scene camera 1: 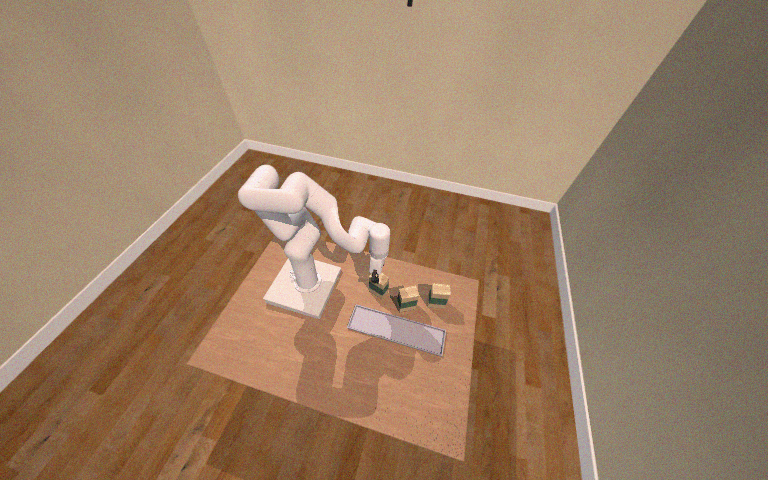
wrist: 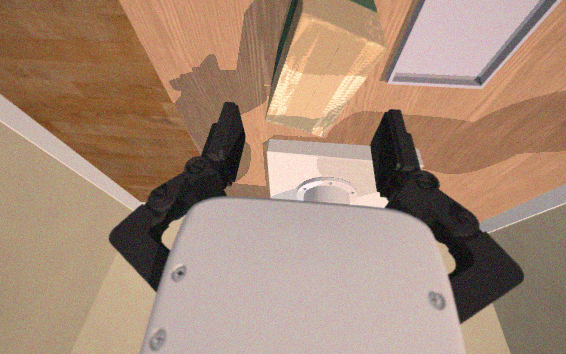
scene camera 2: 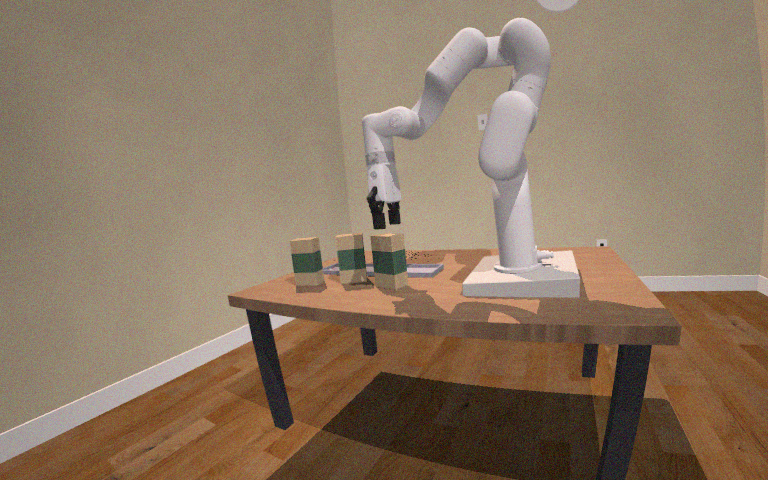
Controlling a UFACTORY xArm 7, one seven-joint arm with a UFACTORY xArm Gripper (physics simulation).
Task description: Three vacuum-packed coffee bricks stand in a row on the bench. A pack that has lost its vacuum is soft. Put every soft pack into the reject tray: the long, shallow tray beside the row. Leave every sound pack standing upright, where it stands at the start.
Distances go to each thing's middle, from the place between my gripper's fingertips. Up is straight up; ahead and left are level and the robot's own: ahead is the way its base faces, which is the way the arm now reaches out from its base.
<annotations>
I see my gripper 180 mm above the shallow reject tray (scene camera 1: 427, 338), 160 mm to the left of it and 130 mm short of it.
</annotations>
